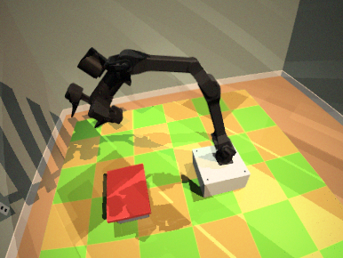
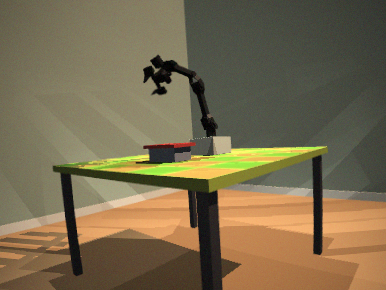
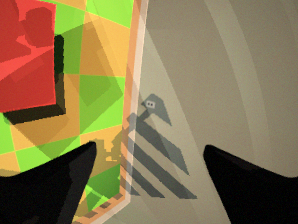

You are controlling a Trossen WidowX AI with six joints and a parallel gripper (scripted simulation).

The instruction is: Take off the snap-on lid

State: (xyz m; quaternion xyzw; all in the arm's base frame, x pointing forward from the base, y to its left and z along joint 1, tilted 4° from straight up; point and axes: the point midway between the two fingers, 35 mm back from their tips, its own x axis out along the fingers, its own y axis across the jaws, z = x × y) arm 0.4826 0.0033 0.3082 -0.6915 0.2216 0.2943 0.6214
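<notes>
Now: gripper tip 32 cm above the red lid, 8 cm to the right of it and 6 cm past it. Also, from my gripper tip: grey storage box (37 cm below, 8 cm to the left, 6 cm behind).
</notes>
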